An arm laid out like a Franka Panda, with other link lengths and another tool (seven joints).
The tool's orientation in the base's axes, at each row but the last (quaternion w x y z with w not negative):
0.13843 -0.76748 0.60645 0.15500
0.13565 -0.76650 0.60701 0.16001
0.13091 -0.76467 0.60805 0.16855
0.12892 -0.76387 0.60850 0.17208
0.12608 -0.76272 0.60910 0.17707
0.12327 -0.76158 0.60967 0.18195
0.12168 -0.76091 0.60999 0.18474
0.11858 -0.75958 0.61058 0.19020
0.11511 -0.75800 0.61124 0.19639
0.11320 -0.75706 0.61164 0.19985
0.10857 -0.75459 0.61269 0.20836
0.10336 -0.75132 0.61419 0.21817
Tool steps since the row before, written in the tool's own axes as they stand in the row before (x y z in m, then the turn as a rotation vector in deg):
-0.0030 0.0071 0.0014 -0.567 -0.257 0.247
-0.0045 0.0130 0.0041 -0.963 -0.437 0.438
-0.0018 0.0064 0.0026 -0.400 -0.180 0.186
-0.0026 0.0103 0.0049 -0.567 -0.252 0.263
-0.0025 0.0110 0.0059 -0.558 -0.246 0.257
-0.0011 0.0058 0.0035 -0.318 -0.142 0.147
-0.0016 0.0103 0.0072 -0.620 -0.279 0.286
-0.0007 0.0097 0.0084 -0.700 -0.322 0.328
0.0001 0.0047 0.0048 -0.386 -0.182 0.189
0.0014 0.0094 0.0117 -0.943 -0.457 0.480
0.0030 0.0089 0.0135 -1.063 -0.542 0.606
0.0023 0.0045 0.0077 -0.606 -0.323 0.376
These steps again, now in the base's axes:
-0.0077 0.0016 -0.0002 0.110 0.661 0.011
-0.0139 0.0027 -0.0021 0.186 1.129 0.001
-0.0069 0.0012 -0.0016 0.076 0.470 -0.003
-0.0111 0.0020 -0.0032 0.104 0.666 -0.004
-0.0119 0.0021 -0.0040 0.101 0.654 -0.002
-0.0063 0.0011 -0.0025 0.059 0.373 -0.002
-0.0113 0.0020 -0.0054 0.117 0.728 -0.003
-0.0108 0.0019 -0.0067 0.138 0.826 -0.008
-0.0053 0.0008 -0.0040 0.079 0.460 -0.012
-0.0108 0.0015 -0.0104 0.203 1.134 -0.047
-0.0106 0.0010 -0.0125 0.243 1.311 -0.113
-0.0056 0.0002 -0.0073 0.146 0.764 -0.093

